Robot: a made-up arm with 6 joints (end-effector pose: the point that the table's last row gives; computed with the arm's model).
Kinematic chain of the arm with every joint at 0, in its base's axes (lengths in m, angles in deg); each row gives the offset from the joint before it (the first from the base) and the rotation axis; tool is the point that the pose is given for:
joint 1: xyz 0 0 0.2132 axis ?
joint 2: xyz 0 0 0 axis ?
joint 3: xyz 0 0 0.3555 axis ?
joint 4: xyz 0 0 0 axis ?
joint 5: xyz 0.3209 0 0 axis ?
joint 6: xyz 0 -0.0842 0 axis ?
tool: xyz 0 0 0
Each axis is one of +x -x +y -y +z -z.
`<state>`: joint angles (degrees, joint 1 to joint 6).
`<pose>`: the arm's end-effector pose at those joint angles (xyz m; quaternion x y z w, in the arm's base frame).
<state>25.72 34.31 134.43 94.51 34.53 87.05</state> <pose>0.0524 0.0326 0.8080 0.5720 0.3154 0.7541 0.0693</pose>
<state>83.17 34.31 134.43 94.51 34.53 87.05</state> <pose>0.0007 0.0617 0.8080 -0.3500 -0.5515 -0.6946 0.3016</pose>
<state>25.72 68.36 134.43 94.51 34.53 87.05</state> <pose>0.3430 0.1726 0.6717 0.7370 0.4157 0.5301 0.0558</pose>
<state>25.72 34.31 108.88 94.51 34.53 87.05</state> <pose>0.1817 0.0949 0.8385 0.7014 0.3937 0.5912 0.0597</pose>
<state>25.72 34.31 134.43 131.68 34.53 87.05</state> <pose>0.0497 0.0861 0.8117 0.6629 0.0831 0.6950 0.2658</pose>
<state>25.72 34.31 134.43 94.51 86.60 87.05</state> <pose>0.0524 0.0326 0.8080 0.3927 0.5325 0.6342 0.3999</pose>
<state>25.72 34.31 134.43 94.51 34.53 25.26</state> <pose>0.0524 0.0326 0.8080 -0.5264 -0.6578 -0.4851 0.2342</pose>
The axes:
joint 1: +z
joint 2: +y
joint 3: -y
joint 4: -x
joint 5: -y
joint 6: -x

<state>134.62 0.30 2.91 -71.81 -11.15 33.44</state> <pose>-0.2103 0.2506 0.5034 0.0908 0.3145 0.9009 0.2849</pose>
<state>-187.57 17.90 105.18 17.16 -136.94 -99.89</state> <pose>-0.0882 0.0929 0.8732 -0.1133 0.7321 0.5065 0.4412</pose>
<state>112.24 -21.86 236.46 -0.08 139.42 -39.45</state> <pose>0.1527 -0.1509 0.2289 0.4308 0.0950 0.8001 0.4065</pose>
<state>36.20 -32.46 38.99 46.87 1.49 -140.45</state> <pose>-0.0846 -0.1333 0.8369 0.6792 -0.1979 0.5873 0.3933</pose>
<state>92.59 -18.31 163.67 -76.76 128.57 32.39</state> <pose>0.0389 -0.4339 0.6215 -0.7891 -0.2573 0.2605 0.4932</pose>
